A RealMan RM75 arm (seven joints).
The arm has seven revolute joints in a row. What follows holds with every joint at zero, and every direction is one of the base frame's.
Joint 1 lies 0.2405 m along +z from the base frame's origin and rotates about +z.
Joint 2 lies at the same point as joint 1 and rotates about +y.
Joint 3 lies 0.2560 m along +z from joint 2 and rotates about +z.
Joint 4 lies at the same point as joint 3 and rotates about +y.
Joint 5 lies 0.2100 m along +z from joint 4 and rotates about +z.
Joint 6 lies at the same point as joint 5 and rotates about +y.
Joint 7 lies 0.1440 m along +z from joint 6 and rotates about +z.
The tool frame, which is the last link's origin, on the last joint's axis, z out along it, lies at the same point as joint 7; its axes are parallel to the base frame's.
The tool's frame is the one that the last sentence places.
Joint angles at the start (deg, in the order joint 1, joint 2, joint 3, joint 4, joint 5, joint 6, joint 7): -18.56 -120.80 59.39 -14.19 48.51 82.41 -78.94
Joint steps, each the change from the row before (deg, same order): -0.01 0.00 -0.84 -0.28 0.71 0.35 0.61; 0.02 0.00 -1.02 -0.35 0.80 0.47 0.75; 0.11 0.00 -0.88 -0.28 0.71 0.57 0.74; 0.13 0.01 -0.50 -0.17 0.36 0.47 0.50; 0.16 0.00 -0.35 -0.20 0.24 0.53 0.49; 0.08 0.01 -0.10 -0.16 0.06 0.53 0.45; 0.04 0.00 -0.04 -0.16 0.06 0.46 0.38
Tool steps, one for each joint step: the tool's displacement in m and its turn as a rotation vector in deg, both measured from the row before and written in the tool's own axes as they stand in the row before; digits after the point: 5 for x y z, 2 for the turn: -0.00093 0.00103 -0.00004 -0.31 0.12 0.26; -0.00104 0.00126 -0.00023 -0.39 0.23 0.29; -0.00092 0.00129 -0.00068 -0.44 0.27 0.32; -0.00038 0.00085 -0.00083 -0.32 0.26 0.23; -0.00055 0.00082 -0.00116 -0.31 0.25 0.20; -0.00022 0.00094 -0.00080 -0.36 0.17 0.28; -0.00038 0.00090 -0.00058 -0.33 0.08 0.23
